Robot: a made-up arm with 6 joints. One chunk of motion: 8 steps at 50 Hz.
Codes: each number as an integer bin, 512 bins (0 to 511) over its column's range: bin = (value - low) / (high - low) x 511, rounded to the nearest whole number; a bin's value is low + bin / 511 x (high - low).
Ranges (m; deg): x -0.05..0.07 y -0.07..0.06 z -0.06..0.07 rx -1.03..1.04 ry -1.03..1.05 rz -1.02..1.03
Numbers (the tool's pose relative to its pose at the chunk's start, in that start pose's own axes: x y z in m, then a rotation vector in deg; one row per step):
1: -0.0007 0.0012 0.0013 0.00 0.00 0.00
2: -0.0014 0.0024 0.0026 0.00 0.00 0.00
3: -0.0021 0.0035 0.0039 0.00 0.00 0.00
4: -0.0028 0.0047 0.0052 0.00 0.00 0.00
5: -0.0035 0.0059 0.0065 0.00 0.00 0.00
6: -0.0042 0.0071 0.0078 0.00 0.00 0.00
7: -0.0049 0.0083 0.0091 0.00 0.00 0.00
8: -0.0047 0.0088 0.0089 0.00 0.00 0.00
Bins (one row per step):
1: 210 280 241 254 253 254
2: 207 285 246 254 253 254
3: 204 289 251 254 253 254
4: 201 294 256 254 253 254
5: 198 298 261 254 253 254
6: 195 303 267 254 253 254
7: 192 308 272 254 253 254
8: 193 310 271 254 253 254

